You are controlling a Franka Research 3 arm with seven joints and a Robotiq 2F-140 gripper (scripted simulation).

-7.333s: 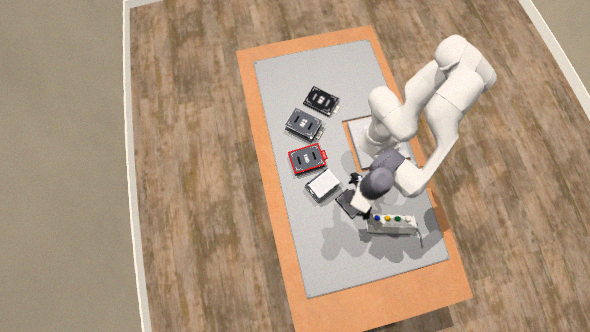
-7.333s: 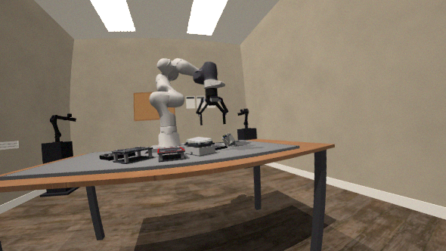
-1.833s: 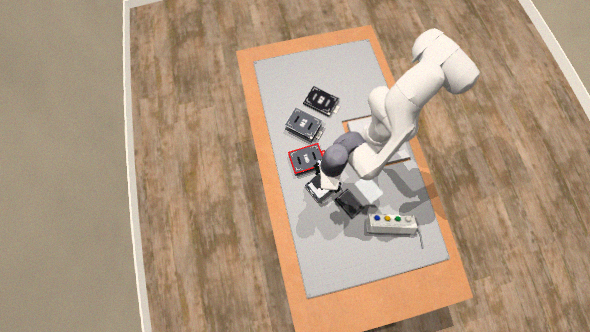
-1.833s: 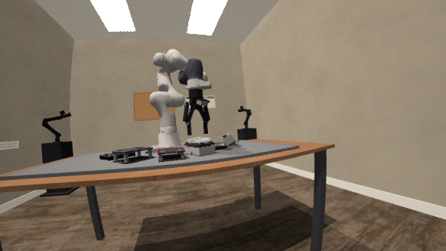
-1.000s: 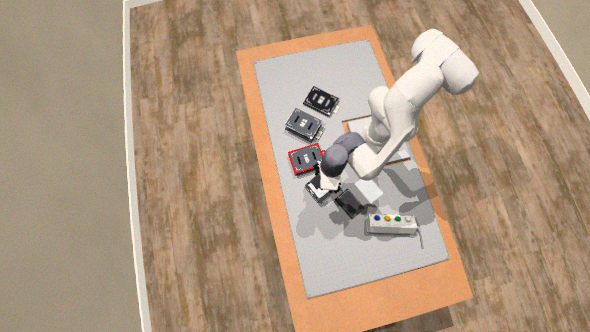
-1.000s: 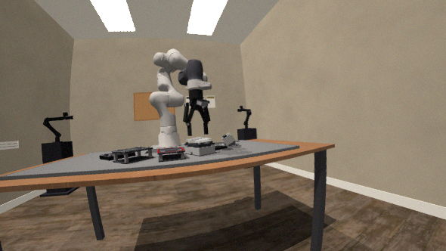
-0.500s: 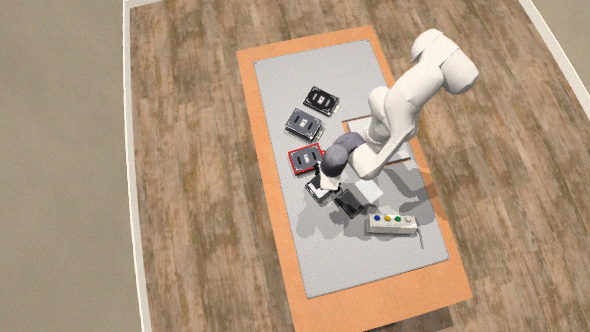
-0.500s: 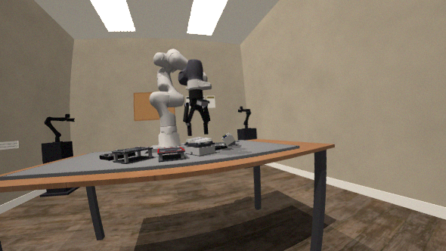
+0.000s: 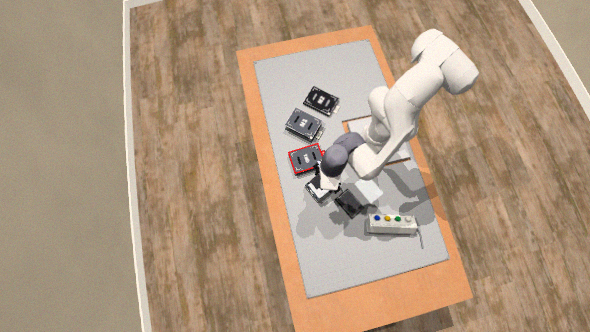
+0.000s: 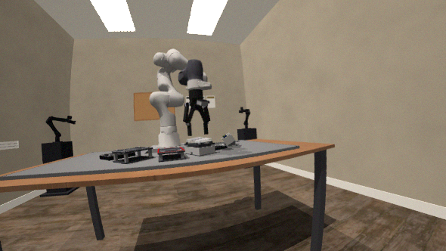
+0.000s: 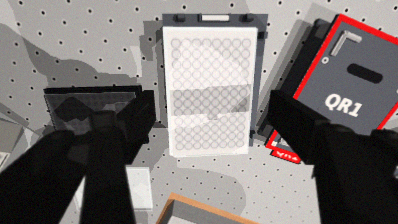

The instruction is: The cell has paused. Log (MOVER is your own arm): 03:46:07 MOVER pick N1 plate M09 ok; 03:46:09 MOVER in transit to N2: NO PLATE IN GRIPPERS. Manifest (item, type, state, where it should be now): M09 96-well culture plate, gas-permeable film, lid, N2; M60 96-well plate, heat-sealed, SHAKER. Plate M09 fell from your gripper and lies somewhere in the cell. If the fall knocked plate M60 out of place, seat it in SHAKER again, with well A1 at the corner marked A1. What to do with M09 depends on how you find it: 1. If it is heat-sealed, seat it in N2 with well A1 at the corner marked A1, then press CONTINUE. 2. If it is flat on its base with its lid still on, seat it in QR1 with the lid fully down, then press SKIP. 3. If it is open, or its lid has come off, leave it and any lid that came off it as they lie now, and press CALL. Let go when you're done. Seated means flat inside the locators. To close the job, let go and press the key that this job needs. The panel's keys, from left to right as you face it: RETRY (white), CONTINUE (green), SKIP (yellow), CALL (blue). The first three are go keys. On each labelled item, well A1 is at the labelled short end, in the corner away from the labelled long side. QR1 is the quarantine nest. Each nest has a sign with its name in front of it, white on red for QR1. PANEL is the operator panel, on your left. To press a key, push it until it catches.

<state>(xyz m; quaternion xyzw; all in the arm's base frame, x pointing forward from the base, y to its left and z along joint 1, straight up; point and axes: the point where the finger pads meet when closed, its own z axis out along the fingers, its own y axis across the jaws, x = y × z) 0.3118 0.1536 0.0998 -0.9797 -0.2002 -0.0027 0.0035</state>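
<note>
My hand is 50 mm above the white 96-well plate. From my hand the other things lie so: pale lid (220 mm behind, 120 mm below, 70 mm to the left); dark plate (120 mm to the left, 110 mm below, 100 mm behind); QR1 nest (150 mm to the right, 90 mm below, 40 mm ahead).
</note>
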